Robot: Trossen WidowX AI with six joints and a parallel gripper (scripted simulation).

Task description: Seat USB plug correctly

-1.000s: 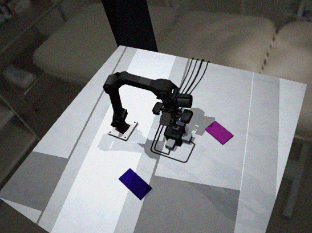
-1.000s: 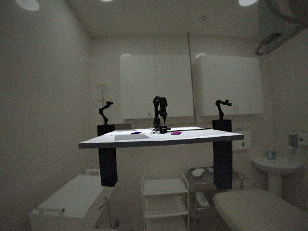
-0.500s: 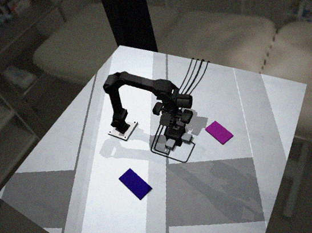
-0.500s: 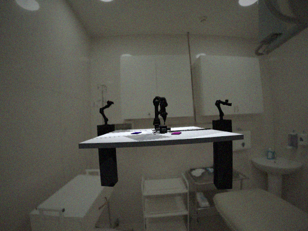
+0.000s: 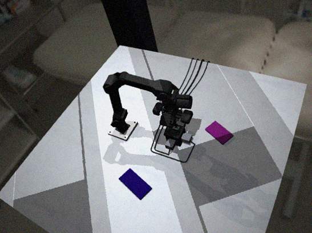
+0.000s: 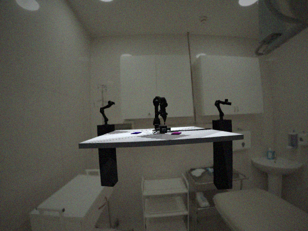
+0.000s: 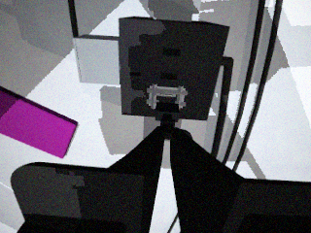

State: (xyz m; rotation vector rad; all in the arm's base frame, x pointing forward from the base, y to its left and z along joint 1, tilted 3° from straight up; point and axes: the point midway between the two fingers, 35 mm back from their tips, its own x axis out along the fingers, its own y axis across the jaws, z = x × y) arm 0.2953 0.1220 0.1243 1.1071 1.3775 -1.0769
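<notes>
Now: the dark USB plug 20 mm below my gripper tip. Also, from my gripper tip: magenta card: 170 mm ahead, 120 mm to the left, 120 mm below; dark blue card: 20 mm behind, 340 mm to the right, 120 mm below.
</notes>
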